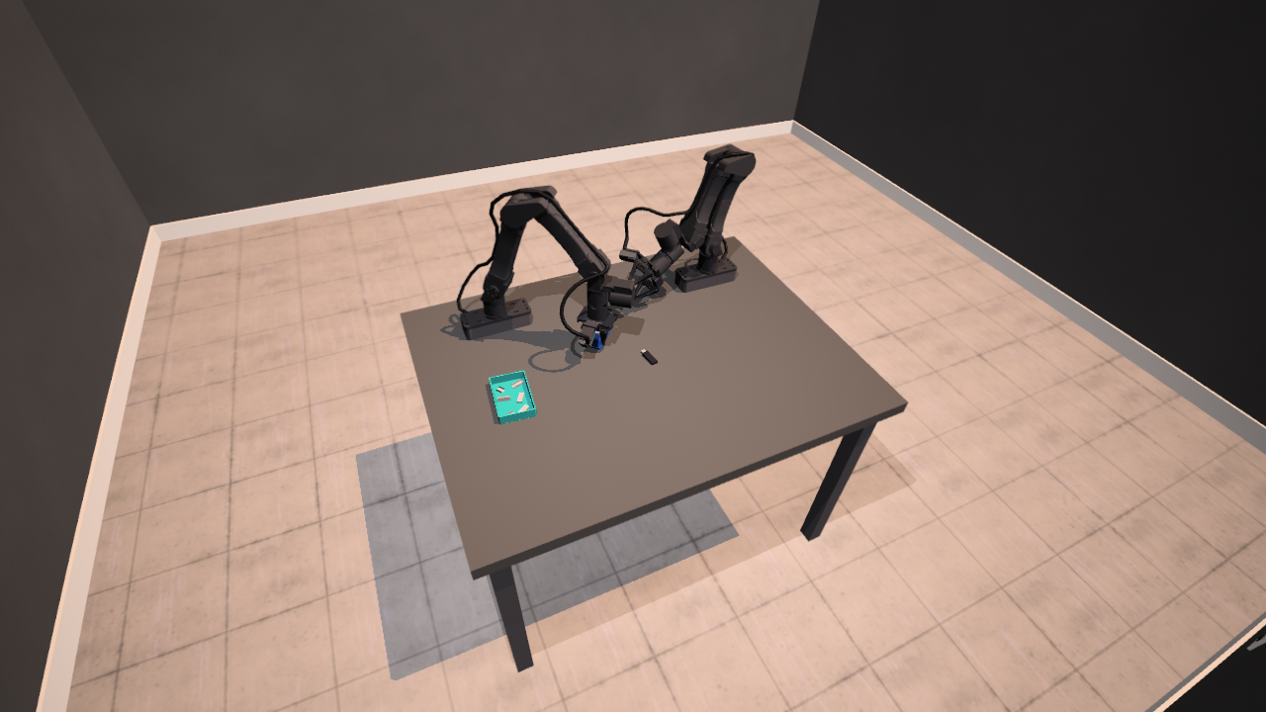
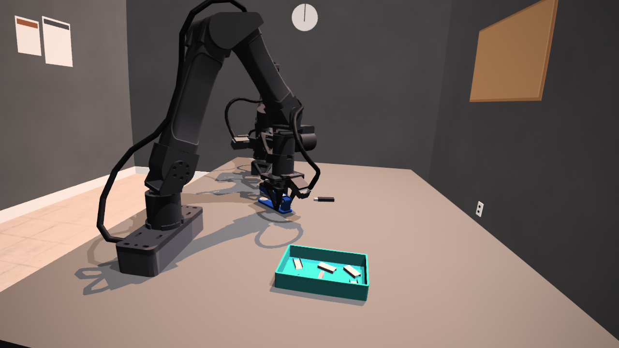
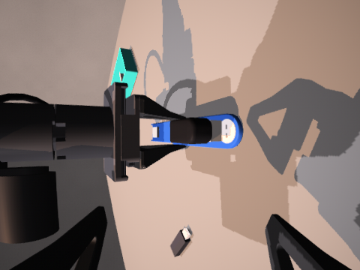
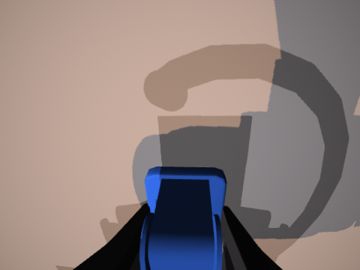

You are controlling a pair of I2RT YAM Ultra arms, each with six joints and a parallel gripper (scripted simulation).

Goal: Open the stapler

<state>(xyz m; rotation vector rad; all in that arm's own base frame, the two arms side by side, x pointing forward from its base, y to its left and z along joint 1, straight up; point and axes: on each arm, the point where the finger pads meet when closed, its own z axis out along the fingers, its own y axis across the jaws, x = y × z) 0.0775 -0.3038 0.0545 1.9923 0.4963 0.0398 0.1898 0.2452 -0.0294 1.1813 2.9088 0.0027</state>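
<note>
The blue stapler lies 60 mm ahead of my left hand, 110 mm to the right of it and 70 mm below it. The rest, counted from my left hand: teal tray (220 mm ahead, 420 mm to the right, 80 mm below); black usb stick (180 mm ahead, 20 mm to the right, 90 mm below).
Right now my right hand is 3 cm past the blue stapler, 2 cm to the right of it and 2 cm below it. Also, from my right hand: teal tray (14 cm ahead, 28 cm to the right); black usb stick (10 cm ahead, 11 cm to the left, 1 cm below).
</note>
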